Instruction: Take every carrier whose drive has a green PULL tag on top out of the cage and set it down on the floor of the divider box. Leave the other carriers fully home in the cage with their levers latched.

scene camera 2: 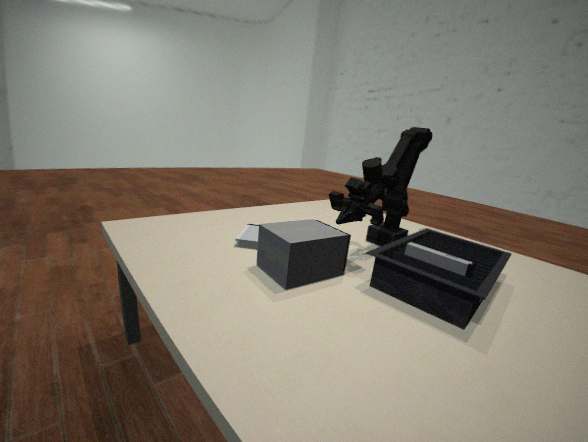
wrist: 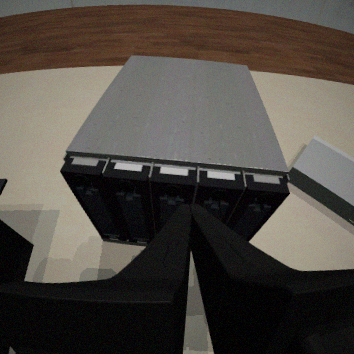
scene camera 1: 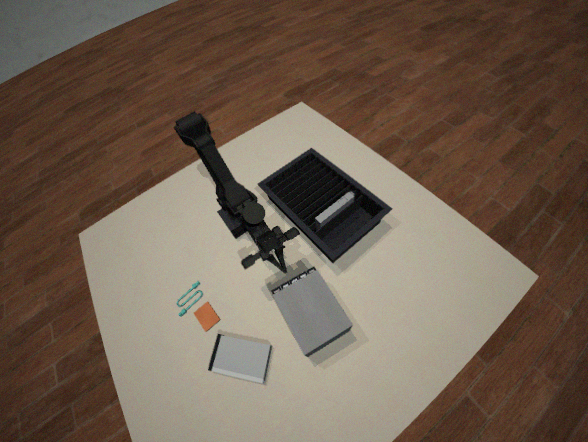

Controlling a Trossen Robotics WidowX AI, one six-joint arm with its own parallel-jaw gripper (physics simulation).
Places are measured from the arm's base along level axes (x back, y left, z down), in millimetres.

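Pixels of known places: gripper, fingertip midpoint: (scene camera 2: 336,222) (wrist: 188,211) (scene camera 1: 285,272); arm's base at its link origin: (scene camera 2: 391,227).
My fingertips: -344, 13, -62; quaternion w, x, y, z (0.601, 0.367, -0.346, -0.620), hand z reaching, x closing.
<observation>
Ahead of a thing's pixels: the offset from my fingertips to its top centre, as dx, dy, dz. "spot": to the spot under its first point. Level surfaces: height alone.
The grey cage {-121, -2, +4} (scene camera 1: 314,312) (scene camera 2: 304,252) (wrist: 182,107) stands on the table. In the wrist view several black carriers sit side by side in its front, among them the far left carrier {-114, +57, +7} (wrist: 86,172), the middle carrier {-107, +0, +7} (wrist: 173,182) and the far right carrier {-102, -59, +7} (wrist: 265,190). Their fronts look flush, with pale labels on top. No green tag shows. The gripper (scene camera 1: 285,271) (scene camera 2: 339,222) (wrist: 191,206) is shut and empty, in front of the cage's carrier side and above the table. The dark divider box {+177, +262, +31} (scene camera 1: 334,258) (scene camera 2: 422,305) has slots at one end and an open bay at the other.
A long pale grey piece {spot: +88, +257, +13} (scene camera 1: 335,209) (scene camera 2: 439,258) lies in the divider box beside the slots. A flat silver and black unit {-100, -252, +96} (scene camera 1: 241,357) (scene camera 2: 247,236) (wrist: 327,172) lies beside the cage. An orange square {spot: +74, -287, +118} (scene camera 1: 207,316) and a teal cable {+168, -317, +114} (scene camera 1: 190,303) lie on the table {dz +123} (scene camera 1: 425,280) (scene camera 2: 350,370).
</observation>
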